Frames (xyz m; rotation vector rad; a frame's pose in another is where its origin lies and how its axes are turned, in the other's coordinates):
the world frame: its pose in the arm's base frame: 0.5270 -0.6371 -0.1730 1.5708 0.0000 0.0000
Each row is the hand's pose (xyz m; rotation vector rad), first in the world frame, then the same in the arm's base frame.
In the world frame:
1: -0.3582 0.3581 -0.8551 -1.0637 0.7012 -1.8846
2: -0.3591 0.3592 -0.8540 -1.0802 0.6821 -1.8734
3: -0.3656 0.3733 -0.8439 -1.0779 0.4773 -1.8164
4: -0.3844 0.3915 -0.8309 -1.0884 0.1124 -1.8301
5: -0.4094 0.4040 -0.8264 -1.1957 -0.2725 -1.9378
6: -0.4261 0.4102 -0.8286 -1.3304 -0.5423 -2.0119
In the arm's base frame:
1: 0.1688 0.2180 0.1851 -0.0073 1.6931 -0.7749
2: 0.1679 0.2169 0.1862 -0.0137 1.6707 -0.7788
3: 0.1614 0.2068 0.2003 0.0472 1.5074 -0.8801
4: 0.1426 0.1938 0.2185 0.0588 1.2770 -1.1292
5: 0.1176 0.1893 0.2310 -0.1032 1.0730 -1.4242
6: 0.1009 0.1915 0.2372 -0.2957 0.9235 -1.6051

